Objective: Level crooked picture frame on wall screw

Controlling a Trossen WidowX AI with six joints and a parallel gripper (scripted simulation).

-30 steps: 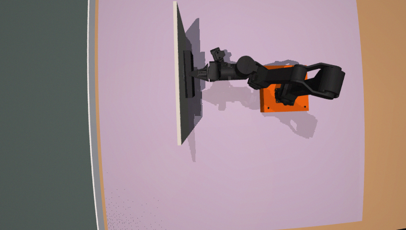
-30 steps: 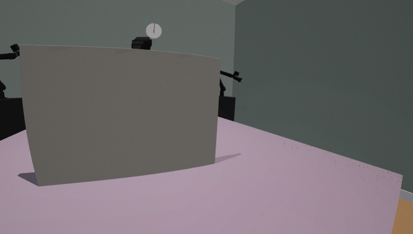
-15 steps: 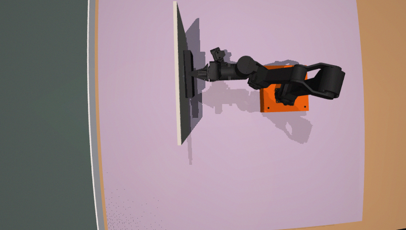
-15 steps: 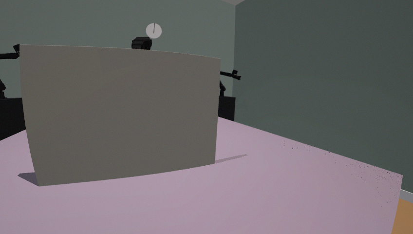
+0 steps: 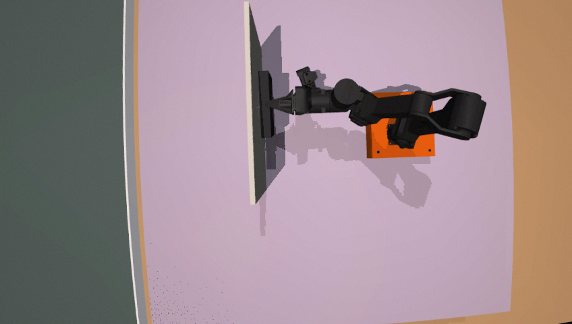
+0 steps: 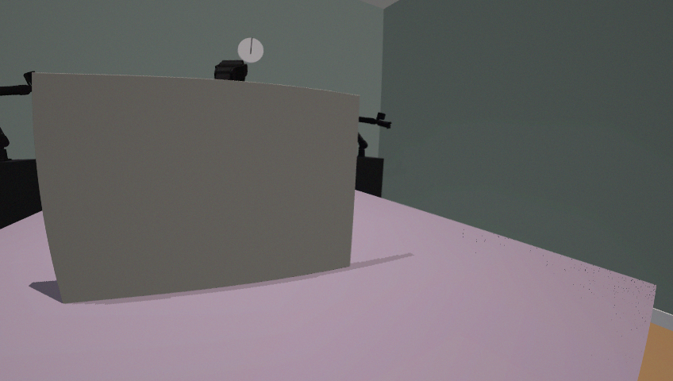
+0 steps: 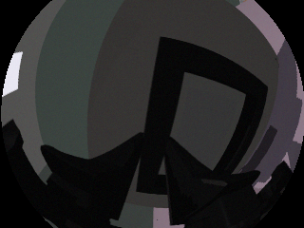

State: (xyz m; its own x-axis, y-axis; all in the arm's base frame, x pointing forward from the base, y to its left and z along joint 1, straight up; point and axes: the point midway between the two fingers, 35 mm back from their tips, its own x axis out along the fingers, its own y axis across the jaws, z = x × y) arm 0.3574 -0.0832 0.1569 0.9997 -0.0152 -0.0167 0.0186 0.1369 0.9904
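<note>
My gripper tip is 10 mm short of the picture frame, 10 mm to the left of it and 50 mm above it. Round my gripper tip: wall panel (20 mm ahead, 10 mm to the left, 70 mm below).
</note>
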